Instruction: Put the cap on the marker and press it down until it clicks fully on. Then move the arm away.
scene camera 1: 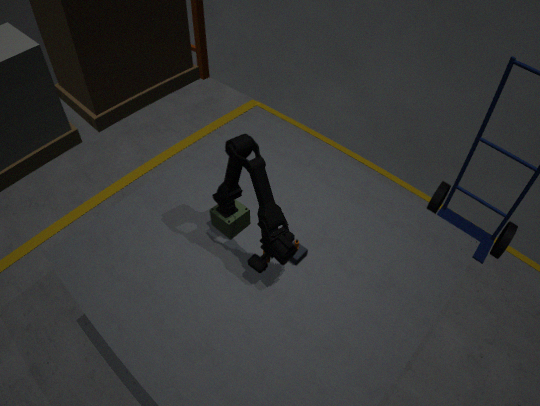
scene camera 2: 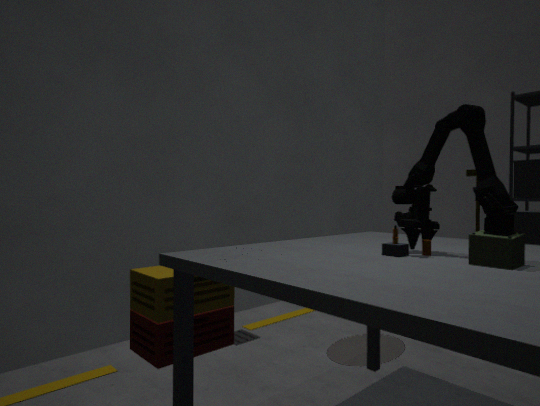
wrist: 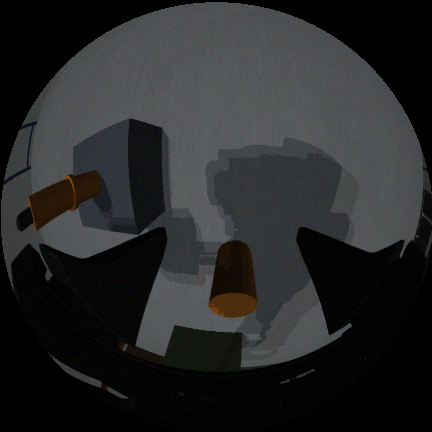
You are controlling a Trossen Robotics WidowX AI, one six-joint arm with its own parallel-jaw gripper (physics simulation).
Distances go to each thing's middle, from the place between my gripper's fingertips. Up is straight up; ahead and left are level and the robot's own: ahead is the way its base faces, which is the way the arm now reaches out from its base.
The dark grey block (wrist: 127, 155) lies 9 cm to the left of my hand and 3 cm ahead of it.
